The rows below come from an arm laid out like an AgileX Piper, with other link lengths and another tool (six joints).
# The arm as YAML. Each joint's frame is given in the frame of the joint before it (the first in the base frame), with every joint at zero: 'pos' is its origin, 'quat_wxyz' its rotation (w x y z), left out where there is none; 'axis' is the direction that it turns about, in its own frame. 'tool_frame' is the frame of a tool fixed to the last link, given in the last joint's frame.
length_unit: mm
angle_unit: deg
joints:
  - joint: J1
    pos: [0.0, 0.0, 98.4]
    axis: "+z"
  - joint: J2
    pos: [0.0, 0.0, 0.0]
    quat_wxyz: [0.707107, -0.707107, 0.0, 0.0]
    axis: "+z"
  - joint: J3
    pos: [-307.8, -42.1, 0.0]
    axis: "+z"
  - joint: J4
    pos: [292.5, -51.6, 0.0]
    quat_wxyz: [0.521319, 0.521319, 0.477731, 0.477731]
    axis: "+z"
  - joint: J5
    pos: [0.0, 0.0, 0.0]
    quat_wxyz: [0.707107, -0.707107, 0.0, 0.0]
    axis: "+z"
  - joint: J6
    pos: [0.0, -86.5, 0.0]
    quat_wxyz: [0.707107, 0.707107, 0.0, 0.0]
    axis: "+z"
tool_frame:
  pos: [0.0, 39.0, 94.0]
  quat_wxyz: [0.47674, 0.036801, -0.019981, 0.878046]
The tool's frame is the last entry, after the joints.
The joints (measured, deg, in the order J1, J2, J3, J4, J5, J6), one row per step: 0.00, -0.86, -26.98, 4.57, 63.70, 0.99; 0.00, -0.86, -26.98, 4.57, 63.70, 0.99; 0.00, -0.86, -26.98, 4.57, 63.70, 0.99; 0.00, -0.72, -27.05, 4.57, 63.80, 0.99; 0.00, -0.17, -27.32, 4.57, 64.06, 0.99; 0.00, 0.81, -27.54, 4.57, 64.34, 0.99; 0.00, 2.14, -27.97, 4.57, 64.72, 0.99; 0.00, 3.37, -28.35, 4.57, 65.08, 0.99; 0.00, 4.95, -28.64, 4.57, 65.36, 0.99; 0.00, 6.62, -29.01, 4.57, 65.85, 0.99; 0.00, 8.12, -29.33, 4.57, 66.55, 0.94; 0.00, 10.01, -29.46, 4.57, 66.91, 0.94; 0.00, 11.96, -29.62, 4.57, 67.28, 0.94; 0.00, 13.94, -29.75, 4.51, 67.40, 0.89
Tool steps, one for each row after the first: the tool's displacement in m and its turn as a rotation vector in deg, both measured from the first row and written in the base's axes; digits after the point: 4 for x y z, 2 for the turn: 0.0000, 0.0000, 0.0000, 0.00, 0.00, 0.00; 0.0000, 0.0000, 0.0000, 0.00, 0.00, 0.00; 0.0000, 0.0000, 0.0000, 0.00, 0.17, 0.01; 0.0004, 0.0000, 0.0004, -0.02, 0.71, 0.02; 0.0019, 0.0001, -0.0003, -0.03, 1.75, 0.04; 0.0037, 0.0001, -0.0003, -0.04, 3.03, 0.07; 0.0053, 0.0002, -0.0004, -0.06, 4.24, 0.09; 0.0081, 0.0002, -0.0015, -0.07, 5.80, 0.11; 0.0105, 0.0002, -0.0028, -0.09, 7.59, 0.15; 0.0122, 0.0003, -0.0047, -0.15, 9.47, 0.23; 0.0154, 0.0003, -0.0078, -0.16, 11.59, 0.25; 0.0187, 0.0004, -0.0108, -0.17, 13.74, 0.28; 0.0225, 0.0002, -0.0137, -0.26, 15.71, 0.30
